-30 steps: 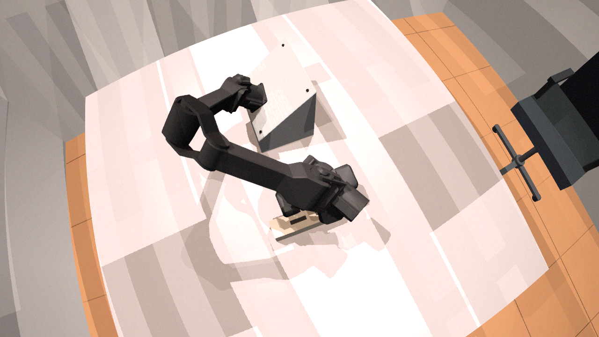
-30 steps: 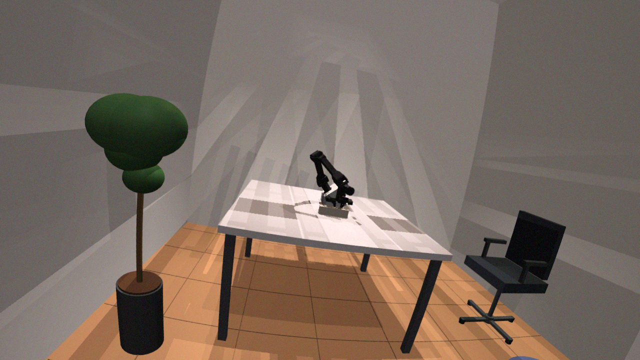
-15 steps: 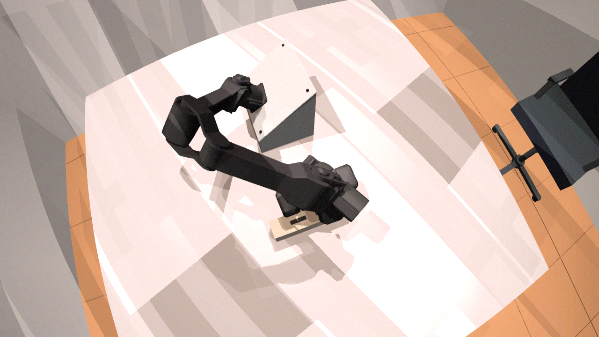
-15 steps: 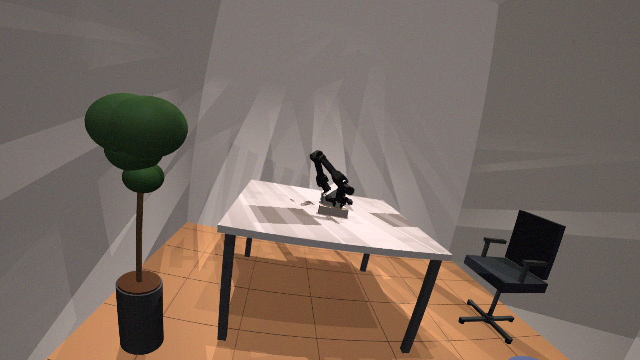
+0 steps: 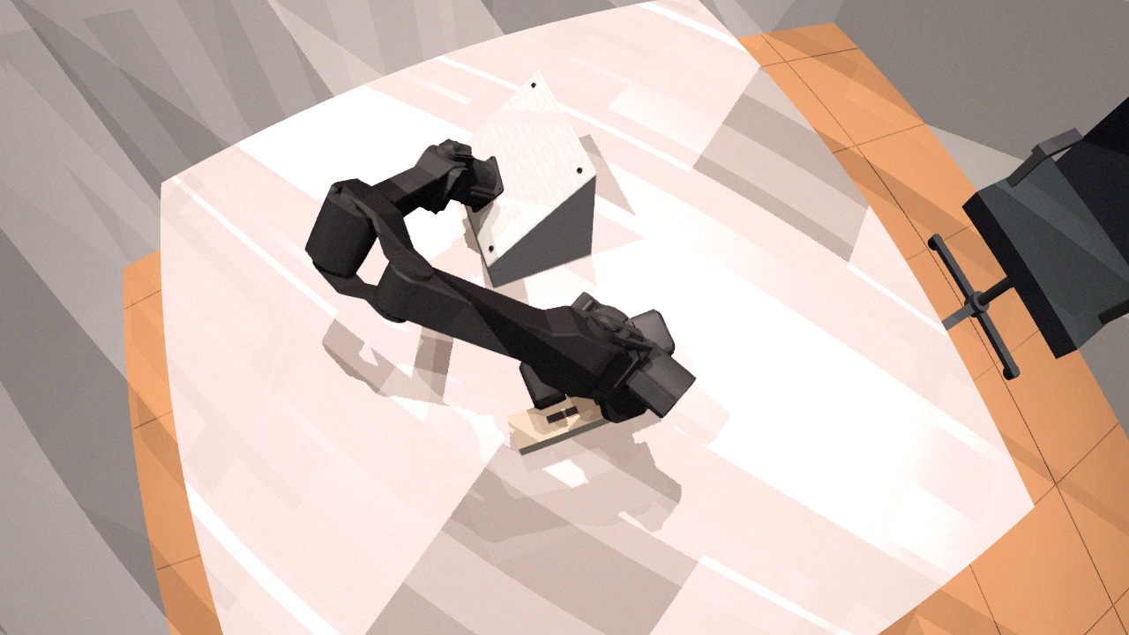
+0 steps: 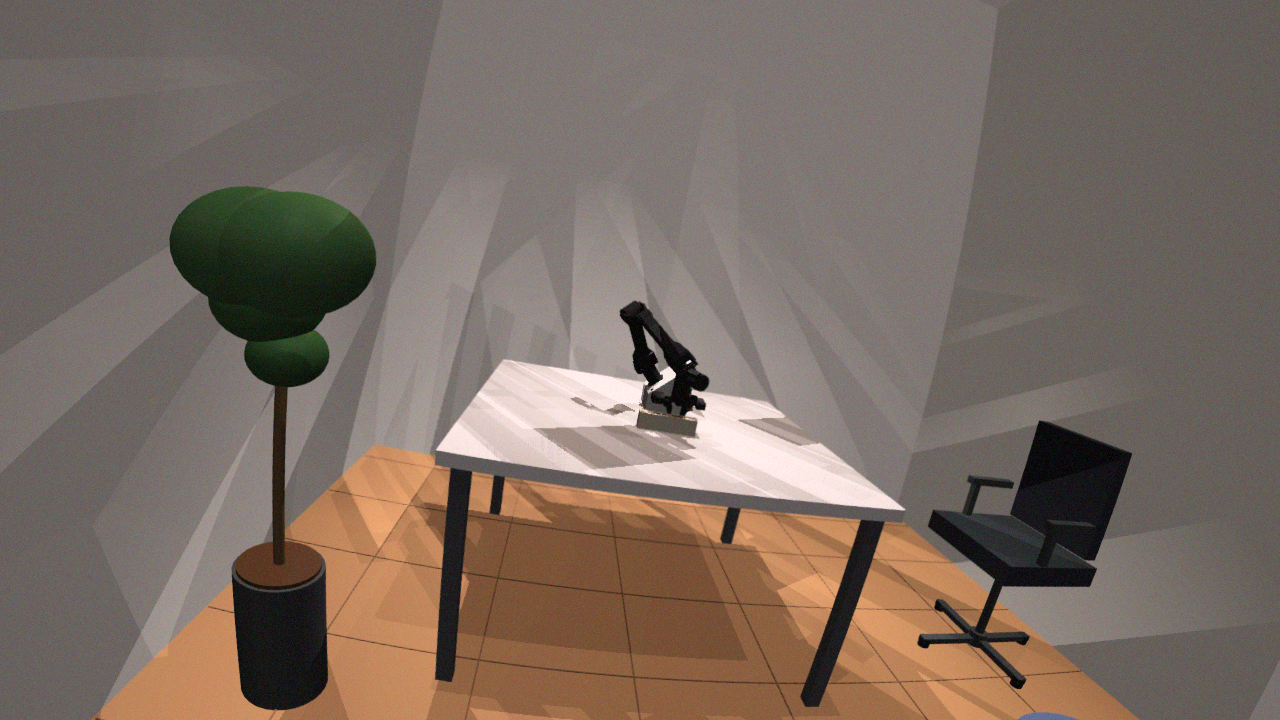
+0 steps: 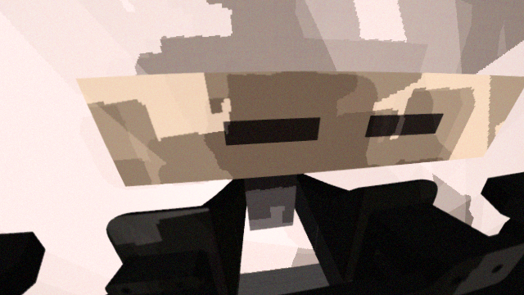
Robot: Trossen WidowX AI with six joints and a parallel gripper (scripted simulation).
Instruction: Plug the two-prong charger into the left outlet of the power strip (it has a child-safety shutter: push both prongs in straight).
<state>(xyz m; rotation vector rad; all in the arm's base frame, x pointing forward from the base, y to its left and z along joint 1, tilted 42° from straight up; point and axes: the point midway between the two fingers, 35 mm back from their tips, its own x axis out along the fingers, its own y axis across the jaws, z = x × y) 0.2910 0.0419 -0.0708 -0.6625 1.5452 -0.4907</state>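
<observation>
Now: the black two-prong charger 20 mm ahead of my gripper tip and 10 mm above it.
</observation>
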